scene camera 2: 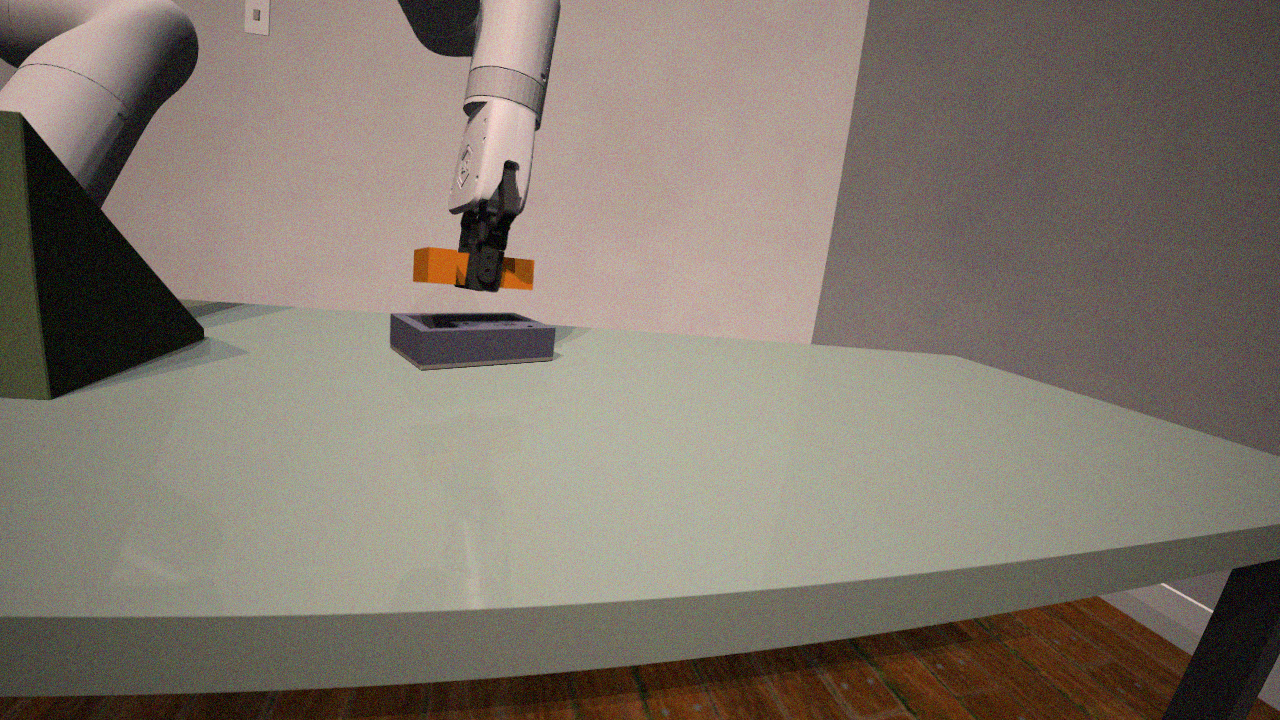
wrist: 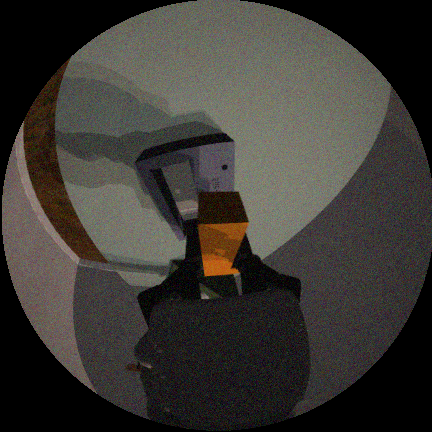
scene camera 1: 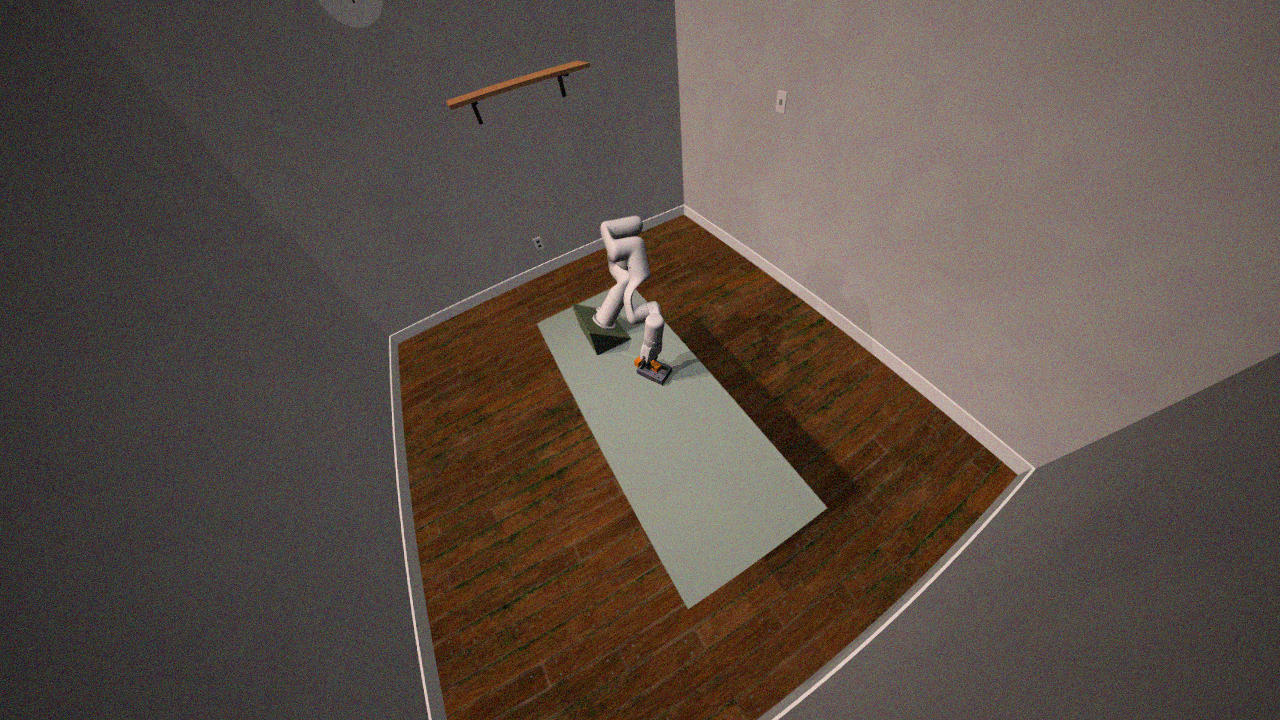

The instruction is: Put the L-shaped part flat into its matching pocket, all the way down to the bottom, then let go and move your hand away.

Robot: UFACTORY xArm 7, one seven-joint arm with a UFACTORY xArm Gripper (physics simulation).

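Pixels of known places: gripper, fingertip midpoint: [scene camera 2: 475, 289] [wrist: 215, 229] [scene camera 1: 650, 365]; arm's base, link origin: [scene camera 1: 603, 322].
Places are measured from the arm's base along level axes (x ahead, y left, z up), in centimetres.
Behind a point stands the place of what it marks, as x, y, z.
The orange L-shaped part [scene camera 1: 656, 365] @[40.8, 5.4, 2.1] [scene camera 2: 438, 265] @[33.7, -1.3, 1.3] [wrist: 222, 245] @[39.6, 5.1, 2.1] is held about level in the air, with a gap between it and the tray below. My gripper [scene camera 2: 484, 279] @[37.0, 4.1, -1.2] [wrist: 215, 229] @[37.0, 4.1, -1.2] is shut on it and points down. The grey-purple tray [scene camera 1: 654, 377] @[41.4, 3.1, -4.7] [scene camera 2: 487, 344] @[38.3, 1.4, -6.0] [wrist: 218, 157] @[43.4, 5.2, -4.6] with the pocket stands on the table under the part. In the wrist view part of the pocket shows ahead and to the left of the part; its near end is hidden behind the part and the fingers. The part's far arm is mostly hidden in the wrist view.
The pale green table top [scene camera 1: 698, 474] @[87.5, -7.6, -8.2] [scene camera 2: 716, 465] @[51.8, -21.6, -8.2] [wrist: 300, 100] @[53.5, -2.9, -8.2] bears the tray. A dark green wedge-shaped block [scene camera 1: 597, 335] @[10.7, -8.1, 5.2] [scene camera 2: 98, 295] @[10.8, -6.2, -2.2] stands at the arm's base. A wooden wall shelf [scene camera 1: 519, 84] hangs on the wall behind, far from the arm.
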